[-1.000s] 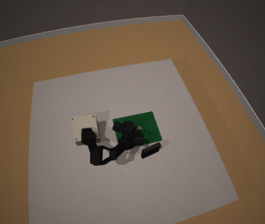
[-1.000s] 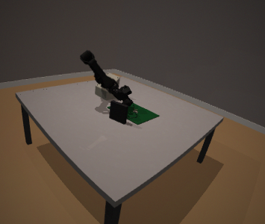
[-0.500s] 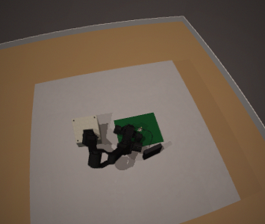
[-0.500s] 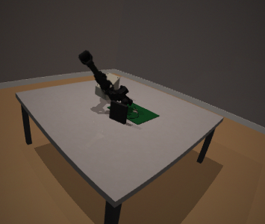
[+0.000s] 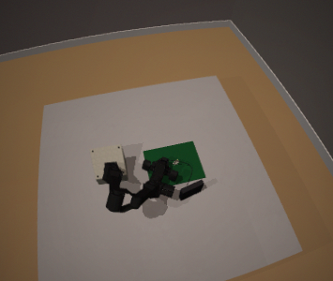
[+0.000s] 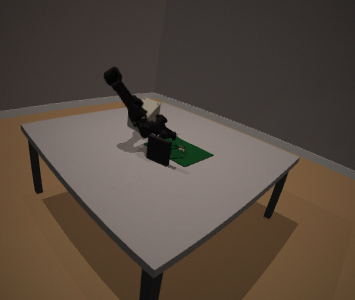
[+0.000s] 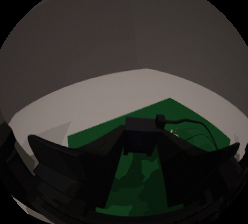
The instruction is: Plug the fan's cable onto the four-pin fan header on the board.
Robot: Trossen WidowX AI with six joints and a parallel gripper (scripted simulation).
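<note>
Now: the green board 80 mm below my gripper tip and 50 mm ahead of it. Round my gripper tip: black plug 10 mm below.
</note>
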